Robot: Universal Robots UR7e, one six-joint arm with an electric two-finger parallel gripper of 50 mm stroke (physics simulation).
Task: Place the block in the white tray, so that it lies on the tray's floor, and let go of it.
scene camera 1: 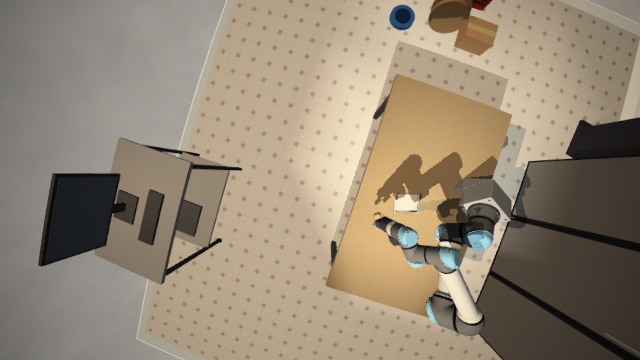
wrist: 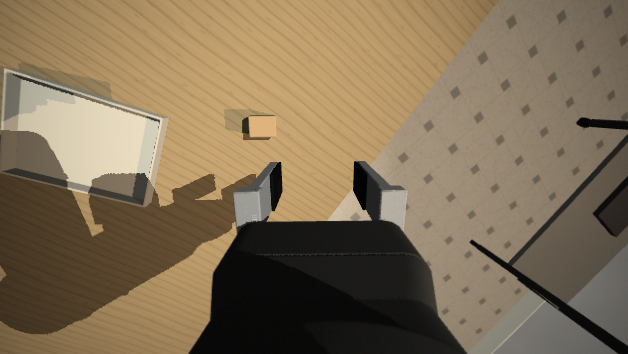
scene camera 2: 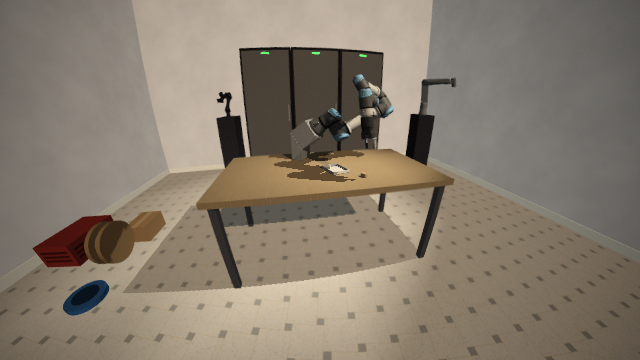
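A small light-wood block lies on the table. In the wrist view it is above and left of the space between the fingers, apart from them. The white tray stands on the table at the left of the wrist view, a short way from the block. Its visible floor holds no block; shadow covers part of it. My gripper is open and empty, pointing down, above the table near the block.
The wooden table has its edge to the right of the fingers in the wrist view. A grey angular mount stands at the arm's base. Dark cabinets stand behind the arm.
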